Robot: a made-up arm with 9 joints. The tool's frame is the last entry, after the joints.
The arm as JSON. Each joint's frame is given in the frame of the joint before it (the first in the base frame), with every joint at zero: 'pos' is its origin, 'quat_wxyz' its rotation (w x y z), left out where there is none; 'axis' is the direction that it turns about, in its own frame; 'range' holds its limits. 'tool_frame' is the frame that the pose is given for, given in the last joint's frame.
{
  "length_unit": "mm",
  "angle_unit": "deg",
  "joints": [
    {
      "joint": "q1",
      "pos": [
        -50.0,
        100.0,
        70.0
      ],
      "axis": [
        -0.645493,
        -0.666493,
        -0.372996
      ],
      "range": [
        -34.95,
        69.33
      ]
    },
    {
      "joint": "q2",
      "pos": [
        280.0,
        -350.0,
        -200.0
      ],
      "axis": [
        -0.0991,
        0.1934,
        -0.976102
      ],
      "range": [
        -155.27,
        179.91
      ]
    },
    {
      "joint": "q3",
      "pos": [
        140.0,
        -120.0,
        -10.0
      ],
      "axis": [
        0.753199,
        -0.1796,
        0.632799
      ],
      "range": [
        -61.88,
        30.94
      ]
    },
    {
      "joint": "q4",
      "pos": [
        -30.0,
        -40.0,
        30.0
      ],
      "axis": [
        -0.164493,
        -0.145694,
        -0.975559
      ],
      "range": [
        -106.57,
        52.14
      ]
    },
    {
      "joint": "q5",
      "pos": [
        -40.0,
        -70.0,
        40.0
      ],
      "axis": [
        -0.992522,
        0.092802,
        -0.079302
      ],
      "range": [
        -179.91,
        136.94
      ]
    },
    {
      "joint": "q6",
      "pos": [
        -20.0,
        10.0,
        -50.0
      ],
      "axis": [
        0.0,
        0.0,
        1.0
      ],
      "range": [
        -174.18,
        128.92
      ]
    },
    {
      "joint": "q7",
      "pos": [
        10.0,
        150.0,
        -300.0
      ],
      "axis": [
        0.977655,
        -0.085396,
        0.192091
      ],
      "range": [
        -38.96,
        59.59
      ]
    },
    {
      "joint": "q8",
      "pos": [
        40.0,
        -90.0,
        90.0
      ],
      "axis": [
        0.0,
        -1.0,
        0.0
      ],
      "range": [
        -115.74,
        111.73
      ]
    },
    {
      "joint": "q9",
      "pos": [
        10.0,
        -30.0,
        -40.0
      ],
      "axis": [
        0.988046,
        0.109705,
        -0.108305
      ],
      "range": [
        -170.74,
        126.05
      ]
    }
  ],
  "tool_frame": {
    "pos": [
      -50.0,
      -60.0,
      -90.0
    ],
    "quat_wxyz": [
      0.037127,
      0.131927,
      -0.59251,
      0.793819
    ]
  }
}
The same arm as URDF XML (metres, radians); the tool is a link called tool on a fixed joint. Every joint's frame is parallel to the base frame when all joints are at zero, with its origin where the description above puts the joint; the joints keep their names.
<robot name="arm">
<link name="base"/>
<link name="link1"/>
<link name="link2"/>
<link name="link3"/>
<link name="link4"/>
<link name="link5"/>
<link name="link6"/>
<link name="link7"/>
<link name="link8"/>
<link name="link9"/>
<link name="tool"/>
<joint name="q1" type="revolute"><parent link="base"/><child link="link1"/><origin xyz="-0.05 0.1 0.07"/><axis xyz="-0.645493 -0.666493 -0.372996"/><limit lower="-0.61" upper="1.21"/></joint>
<joint name="q2" type="revolute"><parent link="link1"/><child link="link2"/><origin xyz="0.28 -0.35 -0.2"/><axis xyz="-0.0991 0.1934 -0.976102"/><limit lower="-2.71" upper="3.14"/></joint>
<joint name="q3" type="revolute"><parent link="link2"/><child link="link3"/><origin xyz="0.14 -0.12 -0.01"/><axis xyz="0.753199 -0.1796 0.632799"/><limit lower="-1.08" upper="0.54"/></joint>
<joint name="q4" type="revolute"><parent link="link3"/><child link="link4"/><origin xyz="-0.03 -0.04 0.03"/><axis xyz="-0.164493 -0.145694 -0.975559"/><limit lower="-1.86" upper="0.91"/></joint>
<joint name="q5" type="revolute"><parent link="link4"/><child link="link5"/><origin xyz="-0.04 -0.07 0.04"/><axis xyz="-0.992522 0.092802 -0.079302"/><limit lower="-3.14" upper="2.3901"/></joint>
<joint name="q6" type="revolute"><parent link="link5"/><child link="link6"/><origin xyz="-0.02 0.01 -0.05"/><axis xyz="0 0 1"/><limit lower="-3.04" upper="2.2501"/></joint>
<joint name="q7" type="revolute"><parent link="link6"/><child link="link7"/><origin xyz="0.01 0.15 -0.3"/><axis xyz="0.977655 -0.085396 0.192091"/><limit lower="-0.68" upper="1.04"/></joint>
<joint name="q8" type="revolute"><parent link="link7"/><child link="link8"/><origin xyz="0.04 -0.09 0.09"/><axis xyz="0 -1 0"/><limit lower="-2.02" upper="1.9501"/></joint>
<joint name="q9" type="revolute"><parent link="link8"/><child link="link9"/><origin xyz="0.01 -0.03 -0.04"/><axis xyz="0.988046 0.109705 -0.108305"/><limit lower="-2.98" upper="2.2"/></joint>
<joint name="tool_fixed" type="fixed"><parent link="link9"/><child link="tool"/><origin xyz="-0.05 -0.06 -0.09" rpy="-1.2954 -0.2562 -3.0407"/></joint>
</robot>

